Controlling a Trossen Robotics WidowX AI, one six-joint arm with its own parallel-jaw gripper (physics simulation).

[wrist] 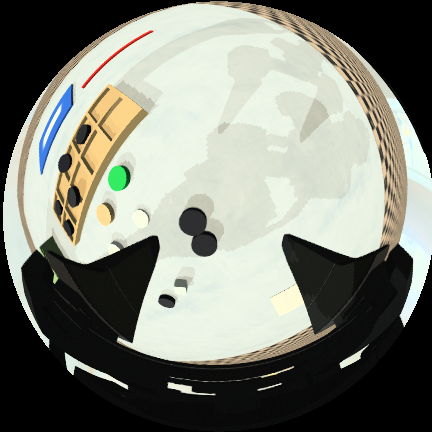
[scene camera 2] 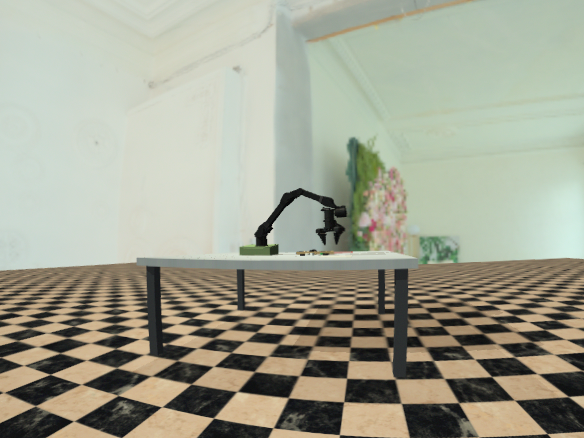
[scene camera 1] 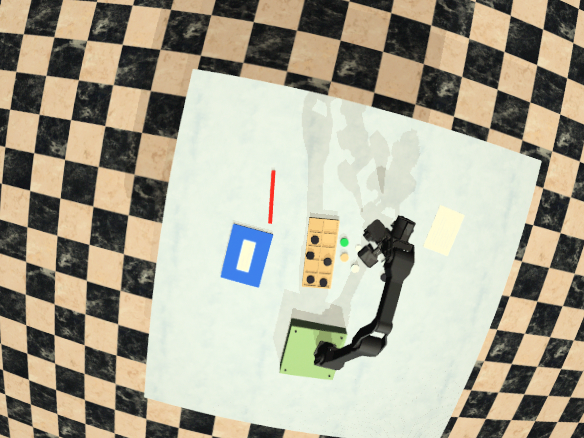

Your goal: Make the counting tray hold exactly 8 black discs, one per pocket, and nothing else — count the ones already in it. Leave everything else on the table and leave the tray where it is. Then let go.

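Observation:
The tan counting tray (scene camera 1: 316, 225) (wrist: 101, 102) has two columns of pockets. Black discs, such as one (scene camera 1: 315, 239) (wrist: 83, 134) in the left column, sit in several pockets. Both top pockets and the right one below them are bare in the first scene view. In the wrist view, two loose black discs (wrist: 192, 221) (wrist: 204, 244) lie touching or nearly touching on the table, and a third black disc (wrist: 167, 300) lies apart. My gripper (scene camera 1: 372, 243) (scene camera 2: 330, 243) (wrist: 221, 241) is open and empty, above the table to the right of the tray. It hides the close pair in the first scene view.
A green disc (scene camera 1: 344, 242) (wrist: 119, 178), a tan disc (scene camera 1: 344, 257) (wrist: 104, 214) and white discs (wrist: 141, 218) (wrist: 115, 246) lie beside the tray. A grey block (wrist: 180, 286) lies near the separate black disc. A blue frame (scene camera 1: 230, 260), red bar (scene camera 1: 272, 197), cream sheet (scene camera 1: 444, 231) and green base (scene camera 1: 300, 350) surround them.

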